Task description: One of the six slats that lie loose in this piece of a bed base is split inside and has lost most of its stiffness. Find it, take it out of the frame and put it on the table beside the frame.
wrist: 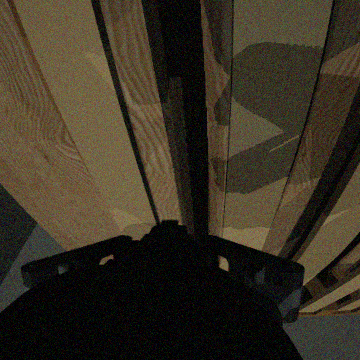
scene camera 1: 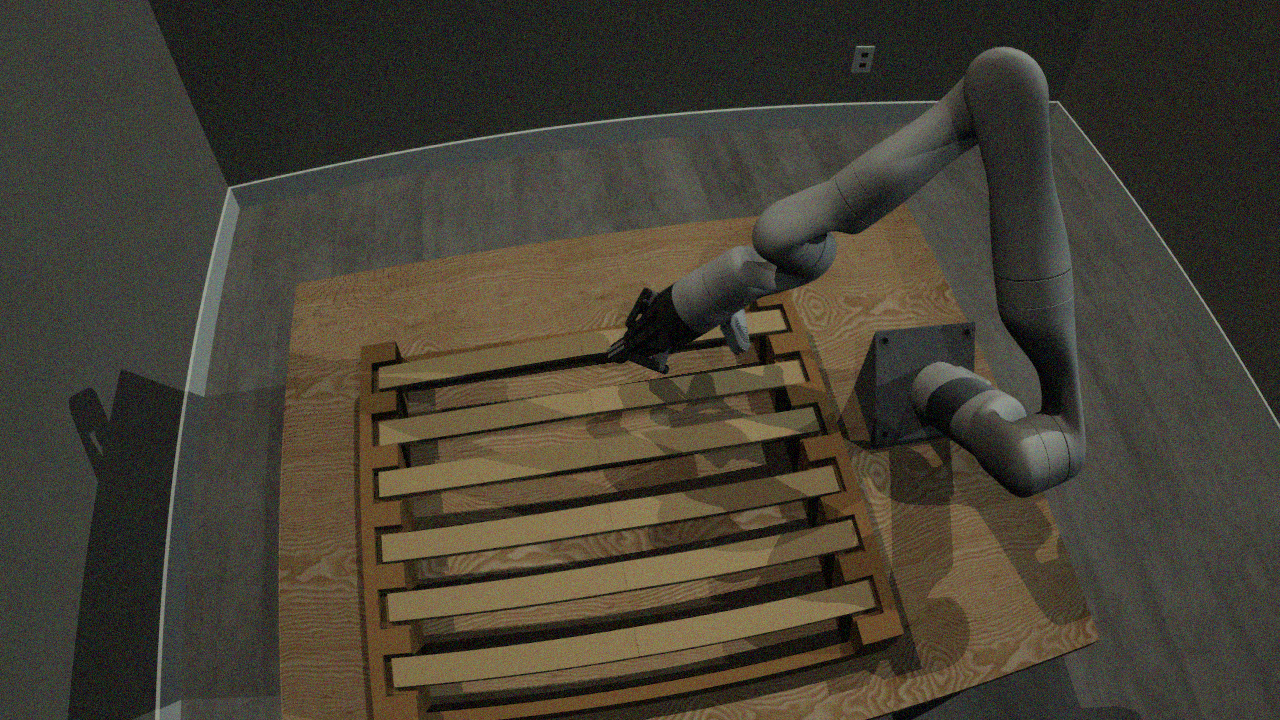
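Observation:
The bed-base frame (scene camera 1: 386, 513) lies on the table with several pale slats across it, each with its ends in the side-rail notches. The back slat (scene camera 1: 501, 357) (wrist: 80, 100), the second slat (scene camera 1: 501, 416) (wrist: 250, 125), the third slat (scene camera 1: 501, 468) and the front slat (scene camera 1: 501, 658) look alike and unbroken; no split shows. My gripper (scene camera 1: 614, 354) (wrist: 170, 230) is shut and empty, its fingertips low by the back slat, around its front edge. Whether they touch it, I cannot tell. The gripper hides part of that slat in the scene view.
The wooden table (scene camera 1: 326, 358) extends around the frame. The arm's grey base plate (scene camera 1: 895, 394) stands right of the frame. The arm reaches over the frame's back right corner and casts shadows on the slats. Dark gaps separate the slats.

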